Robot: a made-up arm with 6 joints. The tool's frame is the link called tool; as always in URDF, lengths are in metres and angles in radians.
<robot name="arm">
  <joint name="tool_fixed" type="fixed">
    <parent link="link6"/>
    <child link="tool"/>
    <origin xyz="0.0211 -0.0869 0.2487" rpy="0 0 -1.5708"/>
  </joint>
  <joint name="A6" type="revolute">
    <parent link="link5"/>
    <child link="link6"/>
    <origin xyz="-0.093 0.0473 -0.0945" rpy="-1.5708 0 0"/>
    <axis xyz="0 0 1"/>
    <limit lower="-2.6" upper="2.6" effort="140" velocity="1.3"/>
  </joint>
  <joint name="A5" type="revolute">
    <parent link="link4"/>
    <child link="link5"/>
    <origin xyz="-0.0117 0.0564 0.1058" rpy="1.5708 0 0"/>
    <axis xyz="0 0 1"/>
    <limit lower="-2.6" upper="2.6" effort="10" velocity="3.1"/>
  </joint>
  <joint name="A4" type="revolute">
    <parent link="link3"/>
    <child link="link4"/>
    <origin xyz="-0.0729 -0.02 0.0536" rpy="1.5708 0 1.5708"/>
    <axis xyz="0 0 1"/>
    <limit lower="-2.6" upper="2.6" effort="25" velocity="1.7"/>
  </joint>
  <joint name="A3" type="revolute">
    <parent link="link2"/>
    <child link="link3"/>
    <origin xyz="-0.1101 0.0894 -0.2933" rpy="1.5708 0 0"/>
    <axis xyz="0 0 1"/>
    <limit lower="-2.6" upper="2.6" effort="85" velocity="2.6"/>
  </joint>
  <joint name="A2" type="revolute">
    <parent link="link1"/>
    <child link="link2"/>
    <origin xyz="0.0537 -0.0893 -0.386" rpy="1.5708 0 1.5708"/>
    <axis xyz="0 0 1"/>
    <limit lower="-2.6" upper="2.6" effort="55" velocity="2.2"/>
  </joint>
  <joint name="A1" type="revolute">
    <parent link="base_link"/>
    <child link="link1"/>
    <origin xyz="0 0 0.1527" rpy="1.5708 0 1.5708"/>
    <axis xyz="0 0 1"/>
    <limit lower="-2.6" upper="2.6" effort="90" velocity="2.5"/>
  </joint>
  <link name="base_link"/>
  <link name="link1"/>
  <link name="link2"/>
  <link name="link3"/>
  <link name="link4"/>
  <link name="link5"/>
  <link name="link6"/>
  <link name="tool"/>
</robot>
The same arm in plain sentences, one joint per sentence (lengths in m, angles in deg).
The arm has six revolute joints in a row. What follows holds with every joint at zero, and every direction is one of the base frame's.
Joint 1 lies 0.1527 m along +z from the base frame's origin and rotates about +x, from -148.97 to 148.97 deg.
Joint 2 lies 0.3860 m along -x and 0.0537 m along +y and 0.0893 m along -z from joint 1 and rotates about +y, from -148.97 to 148.97 deg.
Joint 3 lies 0.0894 m along +x and 0.2933 m along -y and 0.1101 m along -z from joint 2 and rotates about -x, from -148.97 to 148.97 deg.
Joint 4 lies 0.0536 m along -x and 0.0200 m along -y and 0.0729 m along -z from joint 3 and rotates about +z, from -148.97 to 148.97 deg.
Joint 5 lies 0.0564 m along -x and 0.0117 m along -y and 0.1058 m along +z from joint 4 and rotates about +x, from -148.97 to 148.97 deg.
Joint 6 lies 0.0945 m along -x and 0.0930 m along -y and 0.0473 m along +z from joint 5 and rotates about +z, from -148.97 to 148.97 deg.
The tool frame, which is the frame that the pose is given for, lies 0.0869 m along +x and 0.0211 m along +y and 0.2487 m along +z from joint 6; its axes are the base frame's turned by roll 0.00, pitch 0.00 and yaw 0.00 deg (as in URDF: about the fixed x, then y, then z).

